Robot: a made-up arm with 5 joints. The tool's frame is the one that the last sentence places.
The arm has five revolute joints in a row. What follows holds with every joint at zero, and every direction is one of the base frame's.
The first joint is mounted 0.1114 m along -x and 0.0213 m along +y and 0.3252 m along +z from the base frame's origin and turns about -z.
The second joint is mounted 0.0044 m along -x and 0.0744 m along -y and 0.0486 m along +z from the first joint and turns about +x.
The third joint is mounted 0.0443 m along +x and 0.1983 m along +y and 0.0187 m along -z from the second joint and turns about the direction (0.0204, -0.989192, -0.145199).
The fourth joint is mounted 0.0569 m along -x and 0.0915 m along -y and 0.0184 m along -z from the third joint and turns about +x.
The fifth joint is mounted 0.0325 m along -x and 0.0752 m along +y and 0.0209 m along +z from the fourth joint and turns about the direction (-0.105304, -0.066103, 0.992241).
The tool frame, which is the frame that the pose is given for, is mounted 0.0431 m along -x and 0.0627 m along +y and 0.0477 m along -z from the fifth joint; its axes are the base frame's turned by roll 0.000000, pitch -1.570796 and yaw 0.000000 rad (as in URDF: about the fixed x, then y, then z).
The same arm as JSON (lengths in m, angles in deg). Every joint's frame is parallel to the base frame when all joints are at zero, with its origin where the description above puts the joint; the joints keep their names.
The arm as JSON. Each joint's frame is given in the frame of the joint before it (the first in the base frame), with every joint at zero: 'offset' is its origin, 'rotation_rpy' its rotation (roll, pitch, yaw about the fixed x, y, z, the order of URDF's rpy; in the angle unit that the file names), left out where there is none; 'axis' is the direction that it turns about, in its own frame. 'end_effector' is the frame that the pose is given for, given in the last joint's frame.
{
  "length_unit": "m",
  "angle_unit": "deg",
  "chain": [
    {
      "id": "joint 1",
      "offset": [
        -0.1114,
        0.0213,
        0.3252
      ],
      "axis": "-z"
    },
    {
      "id": "joint 2",
      "offset": [
        -0.0044,
        -0.0744,
        0.0486
      ],
      "axis": "+x"
    },
    {
      "id": "joint 3",
      "offset": [
        0.0443,
        0.1983,
        -0.0187
      ],
      "axis": [
        0.0204,
        -0.989192,
        -0.145199
      ]
    },
    {
      "id": "joint 4",
      "offset": [
        -0.0569,
        -0.0915,
        -0.0184
      ],
      "axis": "+x"
    },
    {
      "id": "joint 5",
      "offset": [
        -0.0325,
        0.0752,
        0.0209
      ],
      "axis": [
        -0.105304,
        -0.066103,
        0.992241
      ]
    }
  ],
  "end_effector": {
    "offset": [
      -0.0431,
      0.0627,
      -0.0477
    ],
    "rotation_rpy": [
      0.0,
      -90.0,
      0.0
    ]
  }
}

